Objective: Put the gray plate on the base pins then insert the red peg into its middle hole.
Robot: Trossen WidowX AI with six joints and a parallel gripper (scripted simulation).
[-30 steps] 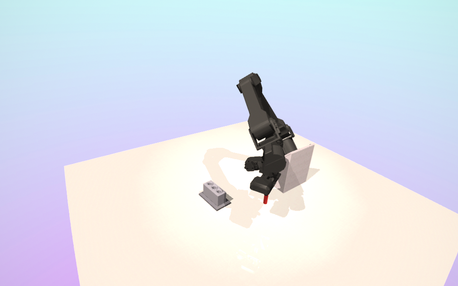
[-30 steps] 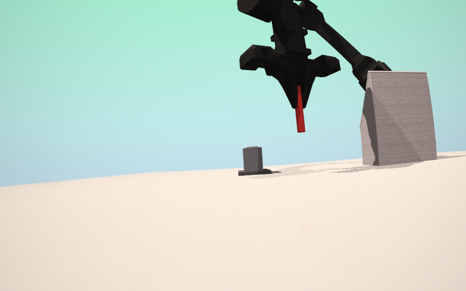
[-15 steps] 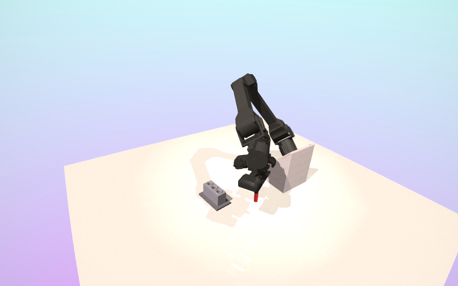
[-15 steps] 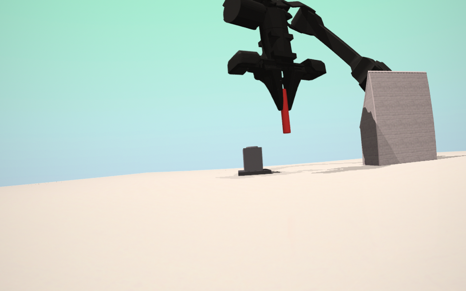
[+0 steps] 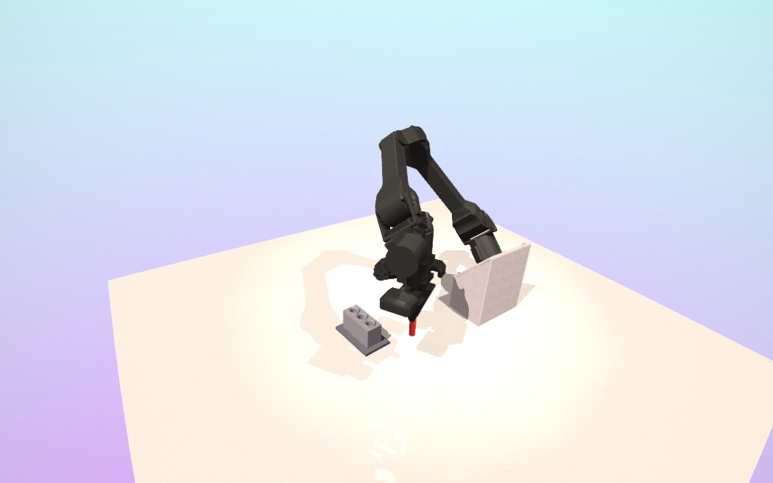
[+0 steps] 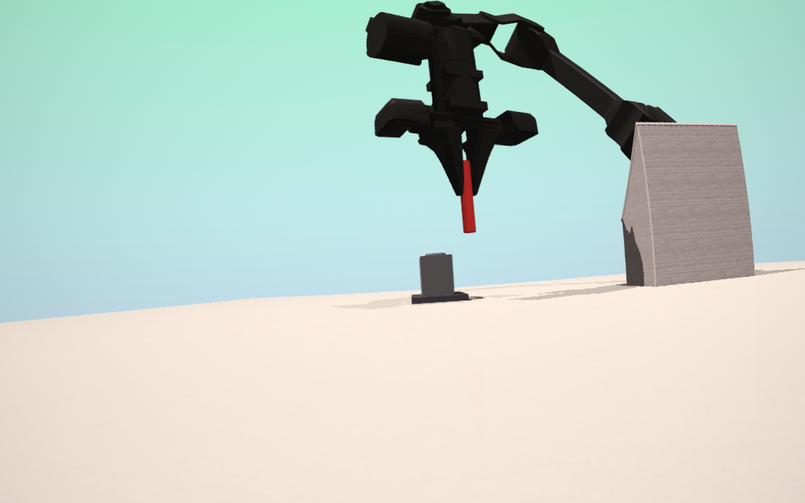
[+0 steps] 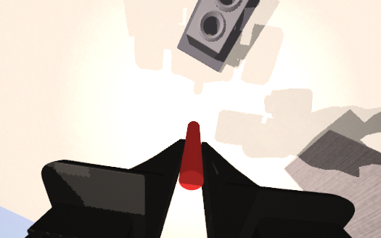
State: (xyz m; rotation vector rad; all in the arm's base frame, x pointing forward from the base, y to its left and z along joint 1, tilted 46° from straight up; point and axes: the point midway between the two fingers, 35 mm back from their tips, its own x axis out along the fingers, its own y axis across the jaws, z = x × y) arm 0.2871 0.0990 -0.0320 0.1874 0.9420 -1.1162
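Now: gripper tip 120 mm to the left of the gray plate, 70 mm above it and 60 mm short of it. The rest, counted from my gripper tip: red peg: right at my gripper tip; then gray base: 120 mm to the right, 110 mm below, 60 mm ahead.
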